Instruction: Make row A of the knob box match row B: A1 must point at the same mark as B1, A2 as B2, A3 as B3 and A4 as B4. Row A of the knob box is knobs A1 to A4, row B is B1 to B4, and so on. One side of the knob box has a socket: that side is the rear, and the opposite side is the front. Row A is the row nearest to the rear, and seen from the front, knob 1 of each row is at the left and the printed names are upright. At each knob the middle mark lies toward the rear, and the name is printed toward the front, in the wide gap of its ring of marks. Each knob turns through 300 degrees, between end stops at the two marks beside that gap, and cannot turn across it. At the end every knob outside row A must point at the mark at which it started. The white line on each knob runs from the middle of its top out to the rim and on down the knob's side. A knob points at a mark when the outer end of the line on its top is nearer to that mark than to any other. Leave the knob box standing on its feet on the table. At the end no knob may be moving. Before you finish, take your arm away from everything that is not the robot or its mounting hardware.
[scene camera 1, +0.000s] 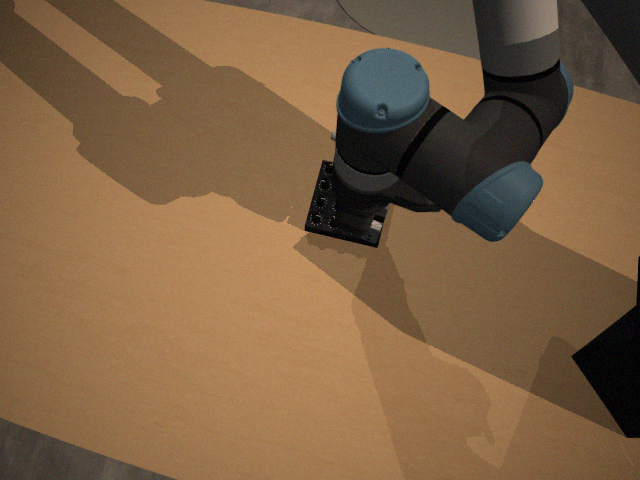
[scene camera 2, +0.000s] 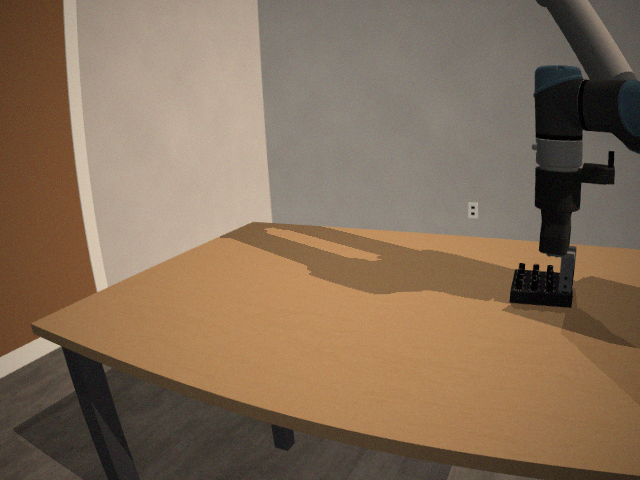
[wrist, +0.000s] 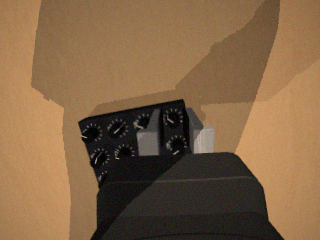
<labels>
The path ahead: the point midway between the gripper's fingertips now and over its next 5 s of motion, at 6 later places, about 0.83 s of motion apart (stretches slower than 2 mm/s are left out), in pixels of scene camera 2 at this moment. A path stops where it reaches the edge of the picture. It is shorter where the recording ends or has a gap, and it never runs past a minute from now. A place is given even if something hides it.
My gripper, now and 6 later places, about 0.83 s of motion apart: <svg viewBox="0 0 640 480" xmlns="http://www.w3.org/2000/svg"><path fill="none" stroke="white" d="M565 288L567 267L541 253L537 256L536 272L535 278L534 285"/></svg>
</labels>
